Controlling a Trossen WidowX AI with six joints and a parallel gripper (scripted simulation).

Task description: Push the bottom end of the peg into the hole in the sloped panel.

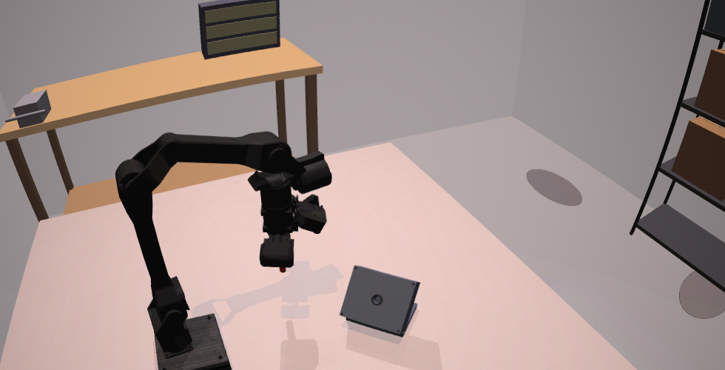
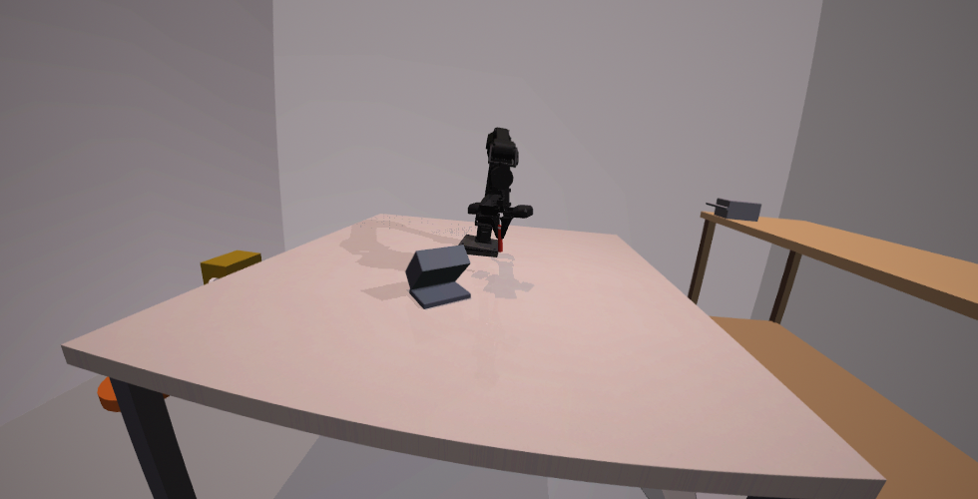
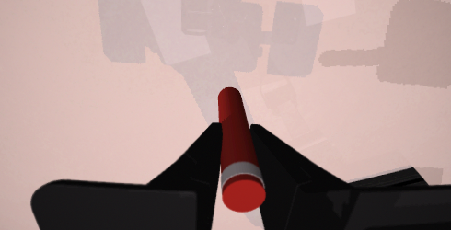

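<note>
My gripper tip is now 130 mm short of the grey sloped panel, 170 mm to the left of it and 50 mm above it. The rest, counted from my gripper tip: red round peg 20 mm above.
</note>
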